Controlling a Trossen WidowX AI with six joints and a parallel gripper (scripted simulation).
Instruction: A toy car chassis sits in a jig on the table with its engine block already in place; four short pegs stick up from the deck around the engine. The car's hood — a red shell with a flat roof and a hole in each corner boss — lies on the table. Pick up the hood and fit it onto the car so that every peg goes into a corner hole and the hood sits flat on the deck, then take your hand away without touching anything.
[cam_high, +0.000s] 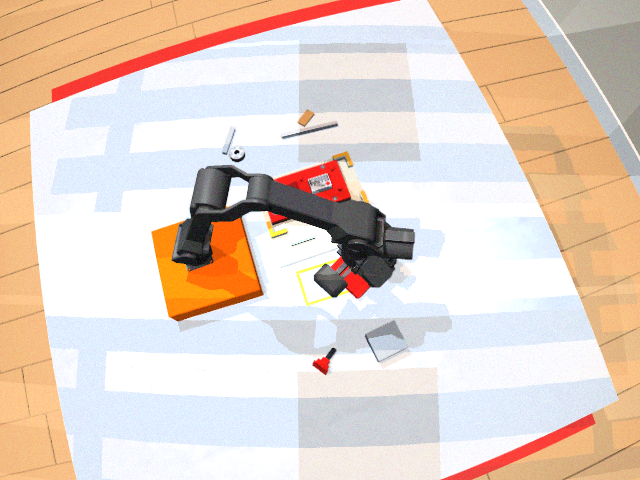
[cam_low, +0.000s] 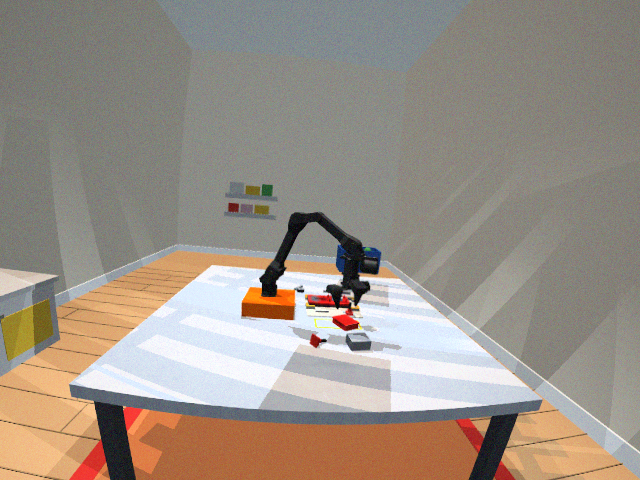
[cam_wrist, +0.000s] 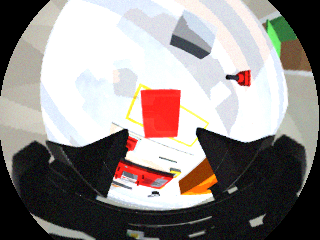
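My gripper tip is 6 cm above the red hood. Round my gripper tip: grey block (17 cm to the right, 6 cm below, 1 cm ahead); then grey bar (40 cm to the left, 7 cm below, 4 cm ahead); then engine block (24 cm to the left, 5 cm below).
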